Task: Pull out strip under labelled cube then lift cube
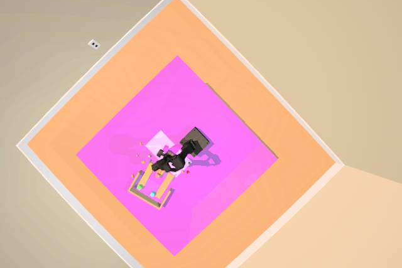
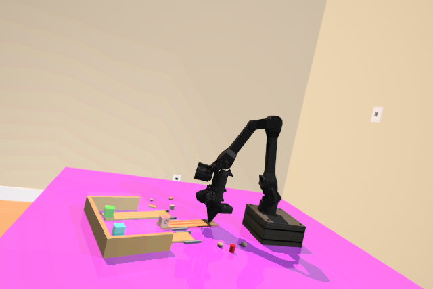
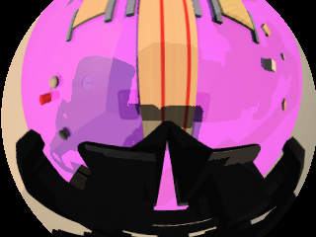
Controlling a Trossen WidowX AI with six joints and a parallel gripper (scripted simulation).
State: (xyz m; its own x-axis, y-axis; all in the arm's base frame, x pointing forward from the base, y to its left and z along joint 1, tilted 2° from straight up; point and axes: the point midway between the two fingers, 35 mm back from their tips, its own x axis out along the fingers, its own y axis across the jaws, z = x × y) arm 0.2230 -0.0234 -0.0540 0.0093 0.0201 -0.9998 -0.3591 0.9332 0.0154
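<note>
The labelled cube is 19 cm ahead of my gripper tip, 8 cm to the left of it and 2 cm above it. The rest, counted from my gripper tip: red peg (4 cm behind, 21 cm to the left, 1 cm above).
</note>
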